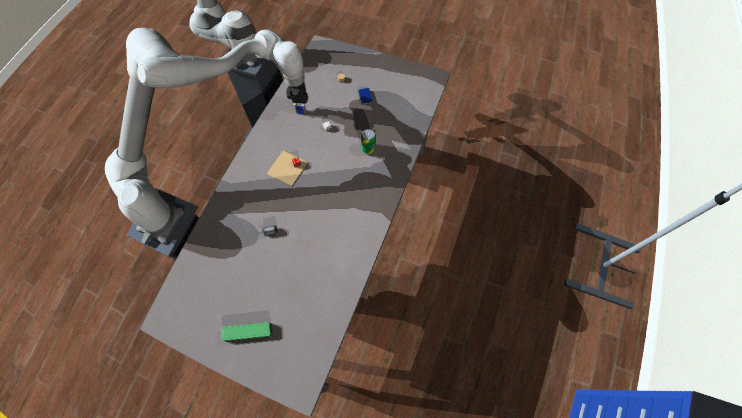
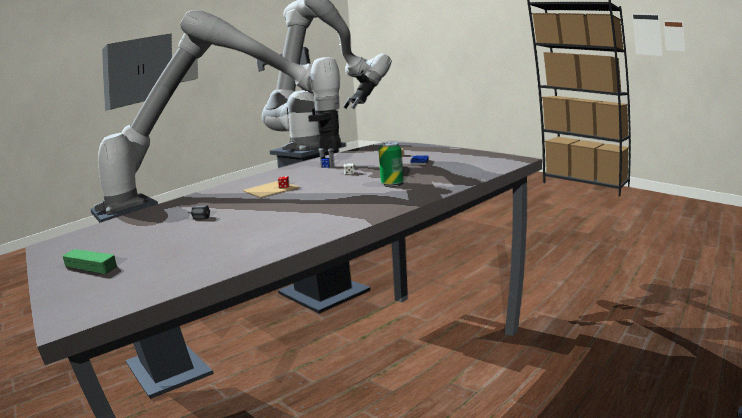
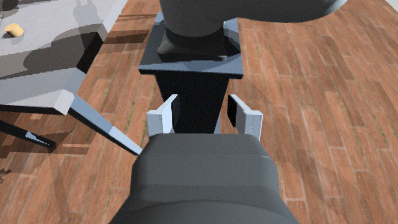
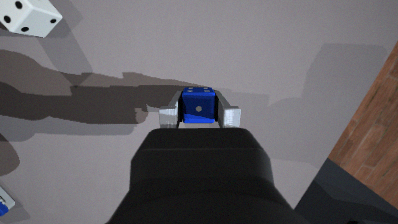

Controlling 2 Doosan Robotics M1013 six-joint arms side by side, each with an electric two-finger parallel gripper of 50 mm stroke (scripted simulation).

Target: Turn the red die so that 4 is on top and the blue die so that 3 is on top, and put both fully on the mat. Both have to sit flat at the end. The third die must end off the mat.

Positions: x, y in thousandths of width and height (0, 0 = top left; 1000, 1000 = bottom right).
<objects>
green block: image 1 348, 791; image 2 131, 628; not seen in image 3 (out of frame); not seen in image 4 (out of frame)
</objects>
